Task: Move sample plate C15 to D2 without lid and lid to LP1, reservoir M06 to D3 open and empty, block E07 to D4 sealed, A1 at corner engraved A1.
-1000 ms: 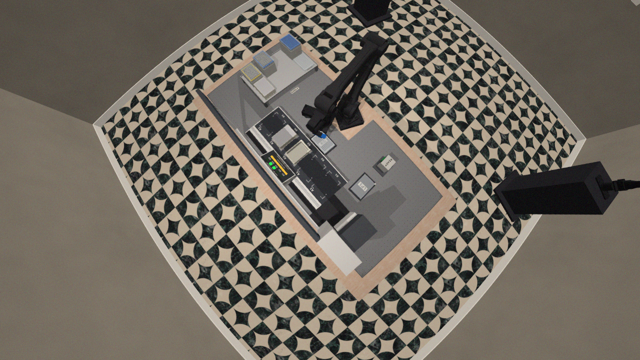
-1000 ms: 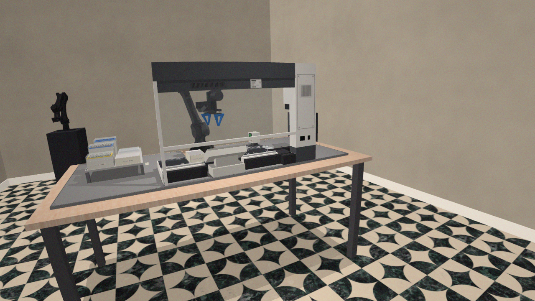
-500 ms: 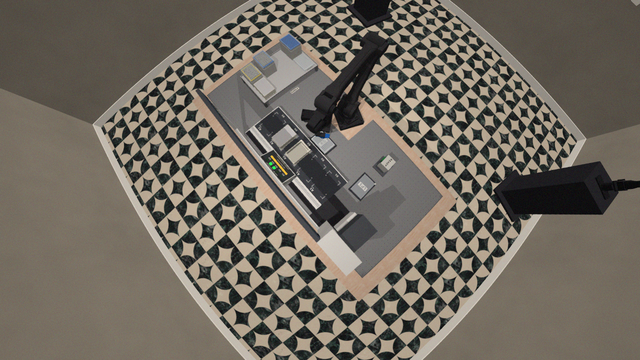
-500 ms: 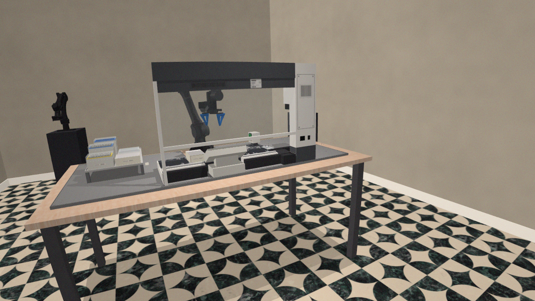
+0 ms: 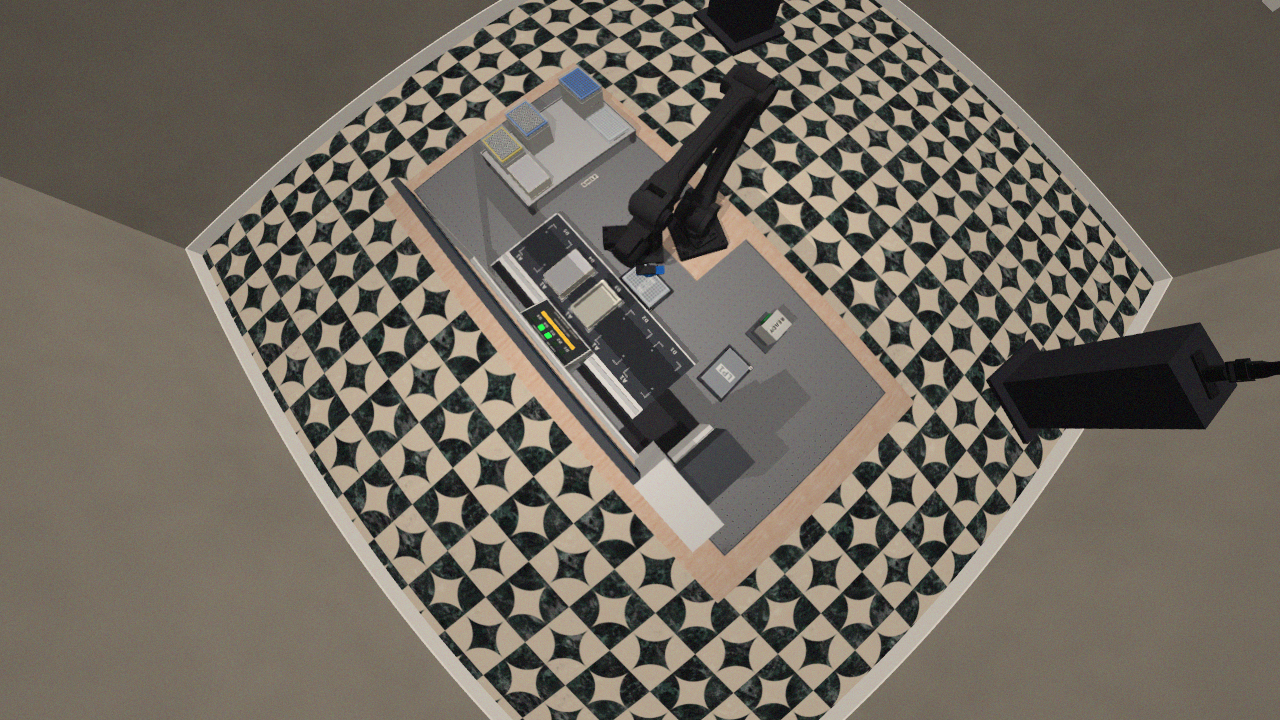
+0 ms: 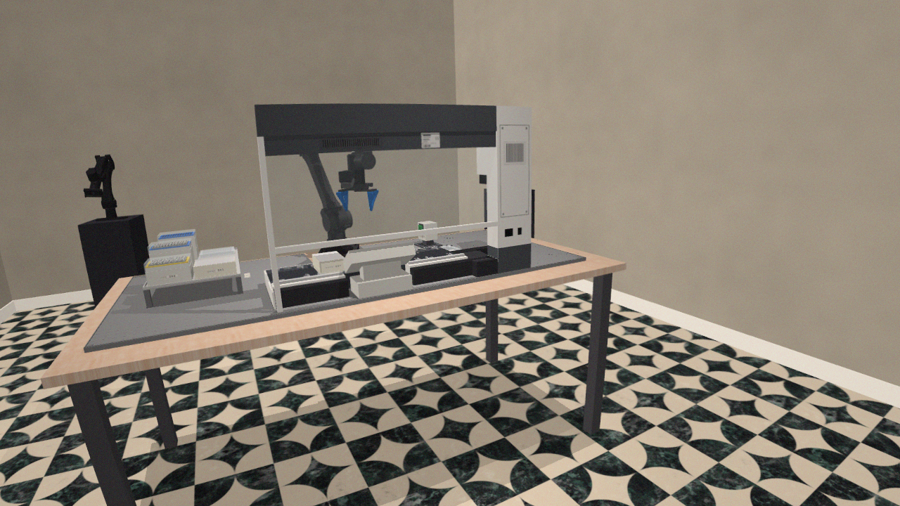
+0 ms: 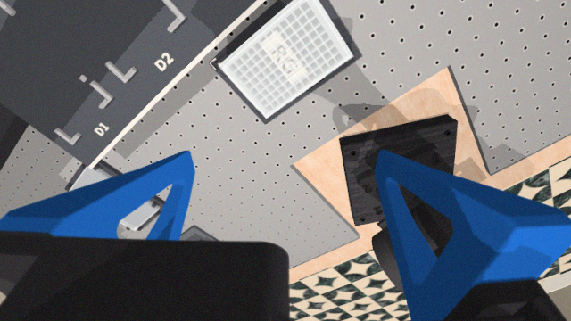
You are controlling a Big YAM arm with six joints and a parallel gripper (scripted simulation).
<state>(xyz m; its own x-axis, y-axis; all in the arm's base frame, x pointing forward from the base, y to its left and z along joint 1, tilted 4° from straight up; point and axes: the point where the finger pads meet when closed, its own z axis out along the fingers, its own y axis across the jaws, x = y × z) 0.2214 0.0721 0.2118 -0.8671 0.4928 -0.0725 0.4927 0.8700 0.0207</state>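
The regrip nest RG is 210 mm below my hand. From my hand the other things lie so: clear plate lid: 360 mm to the left, 200 mm below, 50 mm behind; READY key: 290 mm to the left, 220 mm behind, 140 mm below; cream one-well reservoir: 170 mm ahead, 150 mm below, 10 mm to the right.
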